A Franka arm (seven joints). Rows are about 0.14 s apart.
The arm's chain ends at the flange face. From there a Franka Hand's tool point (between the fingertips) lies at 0.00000 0.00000 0.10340 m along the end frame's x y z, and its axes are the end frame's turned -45 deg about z.
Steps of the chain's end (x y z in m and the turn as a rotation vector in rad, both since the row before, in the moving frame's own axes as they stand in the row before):
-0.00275 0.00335 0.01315 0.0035 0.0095 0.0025
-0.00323 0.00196 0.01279 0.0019 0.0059 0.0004
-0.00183 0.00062 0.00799 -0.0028 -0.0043 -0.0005
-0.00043 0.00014 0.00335 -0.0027 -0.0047 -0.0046
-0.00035 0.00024 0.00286 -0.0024 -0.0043 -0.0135
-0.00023 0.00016 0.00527 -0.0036 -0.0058 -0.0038
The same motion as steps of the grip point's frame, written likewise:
-0.00336 0.00086 0.01314 -0.0042 0.0092 0.0025
-0.00310 -0.00061 0.01279 -0.0028 0.0055 0.0004
-0.00225 -0.00097 0.00799 0.0011 -0.0050 -0.0005
-0.00094 -0.00035 0.00335 0.0014 -0.0052 -0.0046
-0.00091 -0.00021 0.00286 0.0013 -0.0047 -0.0135
-0.00096 -0.00021 0.00527 0.0016 -0.0066 -0.0038

